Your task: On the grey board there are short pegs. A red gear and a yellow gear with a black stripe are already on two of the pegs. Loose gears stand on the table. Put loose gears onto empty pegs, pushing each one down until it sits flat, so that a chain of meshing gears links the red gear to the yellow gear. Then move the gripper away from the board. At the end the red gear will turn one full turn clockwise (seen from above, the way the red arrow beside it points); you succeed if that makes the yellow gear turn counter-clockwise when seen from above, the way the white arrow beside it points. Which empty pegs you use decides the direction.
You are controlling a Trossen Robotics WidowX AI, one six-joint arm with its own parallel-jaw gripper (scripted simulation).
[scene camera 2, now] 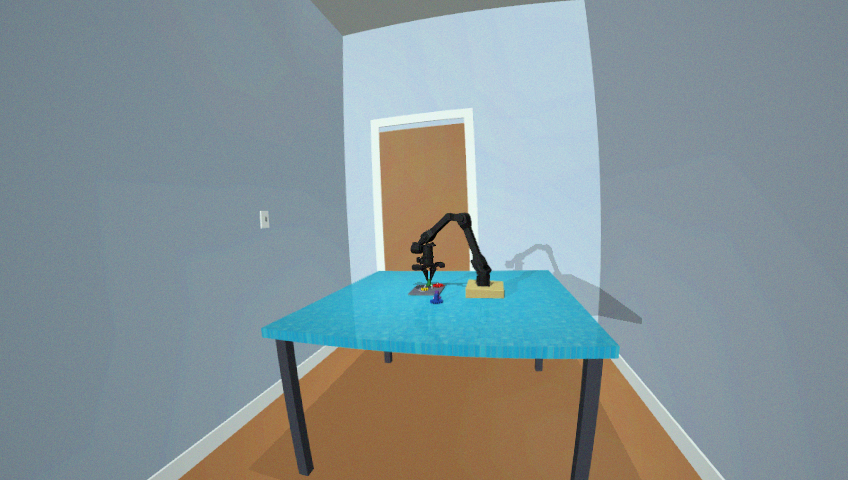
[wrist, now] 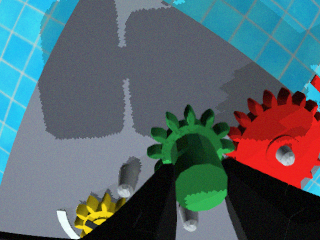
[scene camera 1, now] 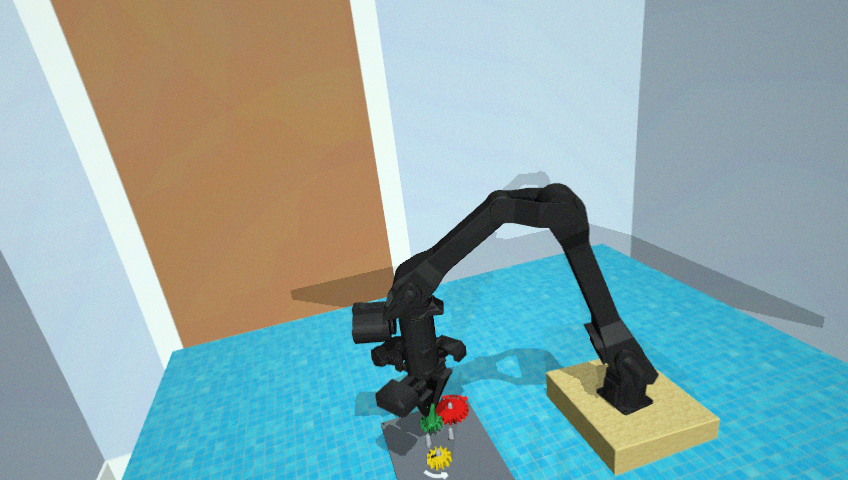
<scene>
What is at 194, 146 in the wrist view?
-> A green gear.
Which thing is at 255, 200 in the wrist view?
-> The gripper.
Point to a grey board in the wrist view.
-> At 120, 74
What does the gripper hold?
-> A green gear.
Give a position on a yellow gear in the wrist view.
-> At 93, 213
</scene>
